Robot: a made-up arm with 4 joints.
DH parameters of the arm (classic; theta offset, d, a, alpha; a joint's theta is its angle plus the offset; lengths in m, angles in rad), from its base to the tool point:
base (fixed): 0 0.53 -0.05 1.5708
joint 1: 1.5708 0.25 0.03 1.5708
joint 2: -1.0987 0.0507 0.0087 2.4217
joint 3: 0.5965 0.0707 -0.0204 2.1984
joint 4: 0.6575 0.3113 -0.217 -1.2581
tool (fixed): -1.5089 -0.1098 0 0
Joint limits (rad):
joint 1: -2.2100..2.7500
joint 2: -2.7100..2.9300
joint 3: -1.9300..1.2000
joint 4: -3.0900..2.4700
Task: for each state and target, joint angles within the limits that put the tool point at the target. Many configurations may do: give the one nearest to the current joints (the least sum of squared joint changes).
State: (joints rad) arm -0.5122 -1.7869 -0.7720 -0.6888
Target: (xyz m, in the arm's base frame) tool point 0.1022 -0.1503 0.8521
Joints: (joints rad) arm -0.2807 -1.6004 -0.6441 -0.7788
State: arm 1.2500 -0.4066 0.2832 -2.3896
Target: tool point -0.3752 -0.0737 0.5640
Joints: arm 0.7050 -0.3236 0.2451 -2.3176
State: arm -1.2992 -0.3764 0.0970 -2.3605
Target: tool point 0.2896 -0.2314 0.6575
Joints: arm -2.0246 -0.4041 -0.2680 -2.3570
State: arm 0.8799 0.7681 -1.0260 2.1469
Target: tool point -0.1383 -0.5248 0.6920
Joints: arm 0.5438 1.0134 -0.9948 1.6954
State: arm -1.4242 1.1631 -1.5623 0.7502
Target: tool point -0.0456 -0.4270 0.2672
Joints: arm -1.0706 1.5446 -1.6945 0.6007
